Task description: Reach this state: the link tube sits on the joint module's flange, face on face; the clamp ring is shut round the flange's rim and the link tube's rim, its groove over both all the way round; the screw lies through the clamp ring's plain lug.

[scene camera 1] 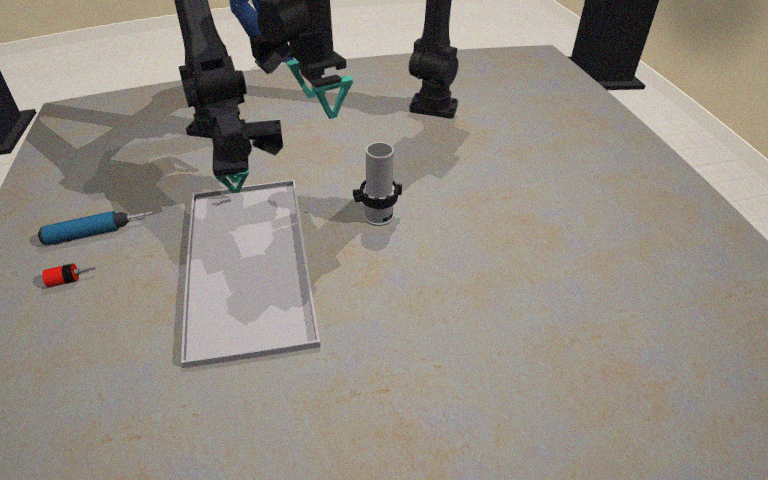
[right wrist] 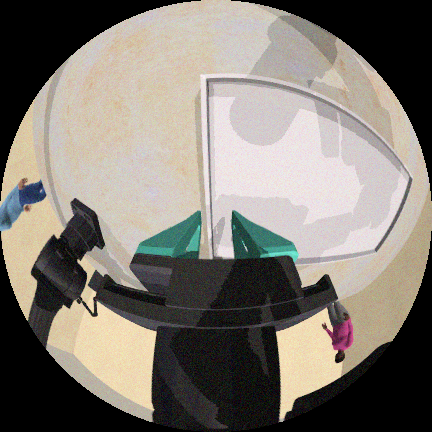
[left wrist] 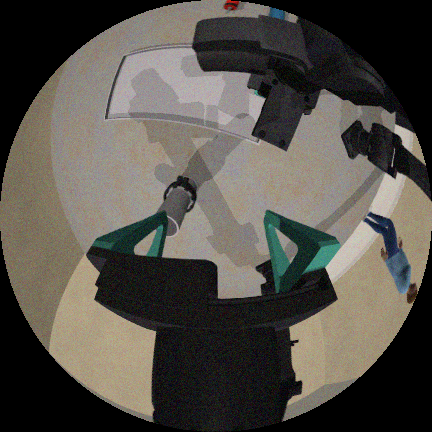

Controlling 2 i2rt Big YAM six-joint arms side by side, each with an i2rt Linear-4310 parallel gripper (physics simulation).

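Frame: origin at the left arm's base, x ahead, y left, z up, level; metres.
Where they show: left gripper, fingertip midpoint: (scene camera 1: 321, 107) (left wrist: 215, 215); right gripper, fingertip midpoint: (scene camera 1: 236, 187) (right wrist: 216, 215); left arm's base, origin of the base link: (scene camera 1: 433, 107) (left wrist: 270, 264); right arm's base, origin of the base link: (right wrist: 88, 223) (left wrist: 353, 138).
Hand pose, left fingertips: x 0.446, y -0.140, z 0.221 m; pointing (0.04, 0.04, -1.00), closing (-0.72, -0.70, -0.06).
Observation:
Each offset is from my left fingertips to the top centre of the thing. "spot": to the spot under its first point.
The grey link tube {0.016 m ahead, 0.114 m left, 0.061 m down} (scene camera 1: 379, 169) (left wrist: 175, 206) stands upright above the joint module {0.016 m ahead, 0.114 m left, 0.157 m down} (scene camera 1: 377, 215). The black clamp ring {0.017 m ahead, 0.111 m left, 0.150 m down} (scene camera 1: 379, 200) (left wrist: 183, 180) lies around their junction, with lugs sticking out at both sides. A pale rim edge shows just above it; whether its groove covers both rims all round, and whether it is fully shut, I cannot tell. The small screw {0.071 m ahead, 0.208 m right, 0.207 m down} (scene camera 1: 221, 201) lies in the tray's back left corner, near my right gripper (scene camera 1: 235, 190) (right wrist: 216, 212), which is slightly open and empty. My left gripper (scene camera 1: 321, 105) (left wrist: 215, 215) is wide open and empty, high behind the tube.
The shallow tray {0.208 m ahead, 0.087 m right, 0.205 m down} (scene camera 1: 250, 353) (left wrist: 115, 118) (right wrist: 204, 150) lies left of the tube in scene camera 1. A blue driver {spot: 0.248 m ahead, 0.447 m right, 0.186 m down} (scene camera 1: 79, 226) (left wrist: 277, 13) and a red-handled tool {0.346 m ahead, 0.397 m right, 0.187 m down} (scene camera 1: 61, 275) (left wrist: 231, 5) lie farther left. My two arms stand close together behind the tray.

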